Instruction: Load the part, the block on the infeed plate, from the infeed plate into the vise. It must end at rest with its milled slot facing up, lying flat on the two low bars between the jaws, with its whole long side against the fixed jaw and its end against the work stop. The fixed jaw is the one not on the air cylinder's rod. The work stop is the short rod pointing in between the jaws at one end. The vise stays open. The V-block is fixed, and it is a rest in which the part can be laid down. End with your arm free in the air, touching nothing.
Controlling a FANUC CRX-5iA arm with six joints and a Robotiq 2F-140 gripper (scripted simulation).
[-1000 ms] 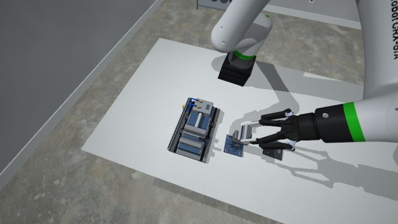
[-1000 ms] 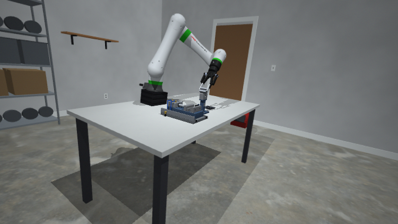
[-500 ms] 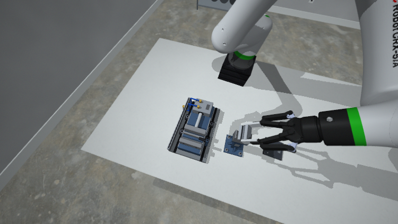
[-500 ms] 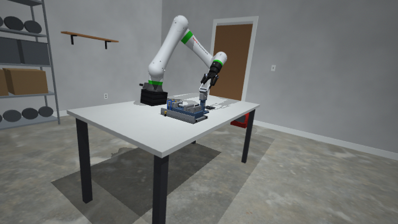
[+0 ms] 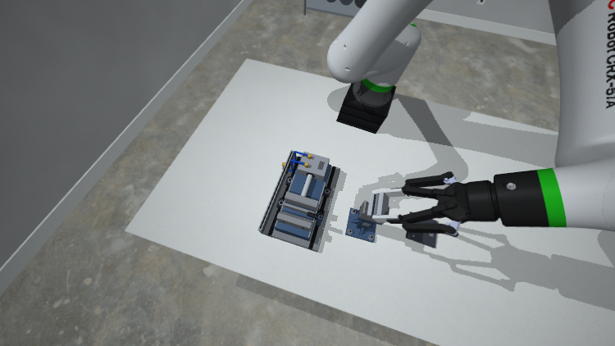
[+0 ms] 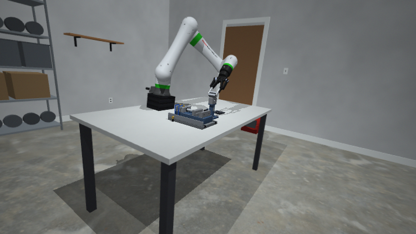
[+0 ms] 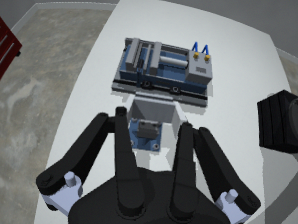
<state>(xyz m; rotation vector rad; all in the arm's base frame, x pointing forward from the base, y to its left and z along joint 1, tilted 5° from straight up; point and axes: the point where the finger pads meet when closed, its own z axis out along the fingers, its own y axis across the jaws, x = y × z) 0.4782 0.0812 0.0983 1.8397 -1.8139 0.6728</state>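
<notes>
Now: hand 20 mm to the left of the part and 10 mm above it. The rest, counted from my hand: air cylinder rod (40 mm behind, 220 mm to the right, 130 mm below); then vise (30 mm behind, 220 mm to the right, 160 mm below); then dark infeed plate (40 mm behind, 180 mm to the left, 200 mm below).
</notes>
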